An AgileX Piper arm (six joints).
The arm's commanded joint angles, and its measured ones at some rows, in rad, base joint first. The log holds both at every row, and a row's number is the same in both.
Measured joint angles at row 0:
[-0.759 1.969 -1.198 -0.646 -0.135 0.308]
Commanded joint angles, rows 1 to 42:
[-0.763 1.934 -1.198 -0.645 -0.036 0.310]
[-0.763 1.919 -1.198 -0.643 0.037 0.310]
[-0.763 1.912 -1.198 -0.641 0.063 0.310]
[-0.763 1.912 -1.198 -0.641 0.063 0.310]
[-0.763 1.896 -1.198 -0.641 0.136 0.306]
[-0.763 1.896 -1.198 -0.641 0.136 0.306]
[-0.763 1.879 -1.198 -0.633 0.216 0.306]
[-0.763 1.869 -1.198 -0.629 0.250 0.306]
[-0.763 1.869 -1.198 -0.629 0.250 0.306]
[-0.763 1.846 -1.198 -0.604 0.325 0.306]
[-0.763 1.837 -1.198 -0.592 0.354 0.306]
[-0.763 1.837 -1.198 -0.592 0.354 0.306]
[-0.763 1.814 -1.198 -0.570 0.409 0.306]
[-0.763 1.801 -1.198 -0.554 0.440 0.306]
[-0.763 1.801 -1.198 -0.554 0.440 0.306]
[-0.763 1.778 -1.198 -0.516 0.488 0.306]
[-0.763 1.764 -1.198 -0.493 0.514 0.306]
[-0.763 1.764 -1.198 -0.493 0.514 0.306]
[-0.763 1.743 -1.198 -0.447 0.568 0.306]
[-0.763 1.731 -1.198 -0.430 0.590 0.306]
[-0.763 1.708 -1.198 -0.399 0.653 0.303]
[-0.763 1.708 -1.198 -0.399 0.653 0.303]
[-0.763 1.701 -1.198 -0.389 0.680 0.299]
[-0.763 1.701 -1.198 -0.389 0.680 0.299]
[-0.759 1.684 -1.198 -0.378 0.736 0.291]
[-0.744 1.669 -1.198 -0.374 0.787 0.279]
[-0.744 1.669 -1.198 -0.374 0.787 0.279]
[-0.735 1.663 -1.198 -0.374 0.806 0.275]
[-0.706 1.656 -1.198 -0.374 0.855 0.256]
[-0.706 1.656 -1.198 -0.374 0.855 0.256]
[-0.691 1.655 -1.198 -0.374 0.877 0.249]
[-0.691 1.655 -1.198 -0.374 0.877 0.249]
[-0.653 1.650 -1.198 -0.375 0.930 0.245]
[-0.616 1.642 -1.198 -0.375 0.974 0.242]
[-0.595 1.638 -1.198 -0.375 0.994 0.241]
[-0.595 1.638 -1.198 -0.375 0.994 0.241]
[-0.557 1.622 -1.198 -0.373 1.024 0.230]
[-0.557 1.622 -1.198 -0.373 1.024 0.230]
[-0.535 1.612 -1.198 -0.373 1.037 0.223]
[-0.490 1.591 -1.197 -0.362 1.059 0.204]
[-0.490 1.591 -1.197 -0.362 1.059 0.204]
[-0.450 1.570 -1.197 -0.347 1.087 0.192]
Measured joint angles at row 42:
[-0.497 1.602 -1.197 -0.361 1.042 0.217]
